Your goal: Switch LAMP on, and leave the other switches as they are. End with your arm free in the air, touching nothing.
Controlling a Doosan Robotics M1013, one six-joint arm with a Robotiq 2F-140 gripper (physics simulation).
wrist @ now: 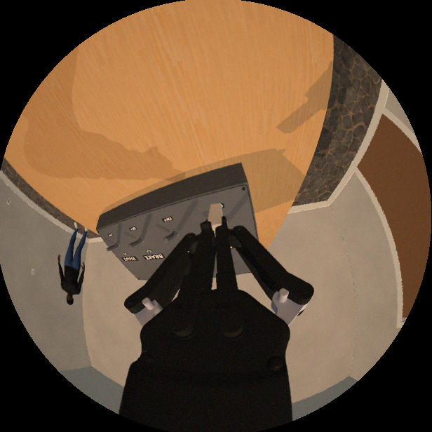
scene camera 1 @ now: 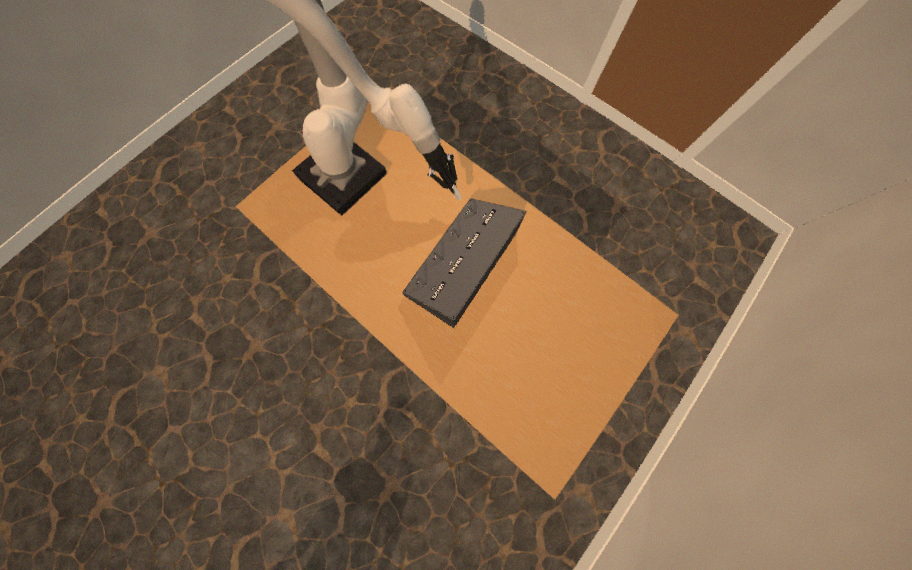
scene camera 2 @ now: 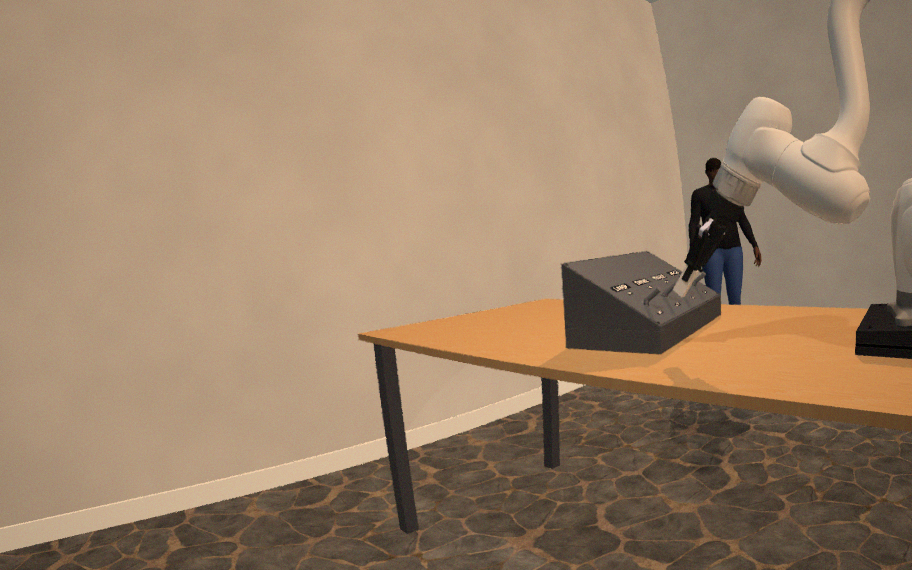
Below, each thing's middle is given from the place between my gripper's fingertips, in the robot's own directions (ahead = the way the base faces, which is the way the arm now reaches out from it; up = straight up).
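The dark grey sloped switch box point(scene camera 2: 605, 309) stands 20 cm to the right of my hand and 15 cm ahead of it, 4 cm below it.
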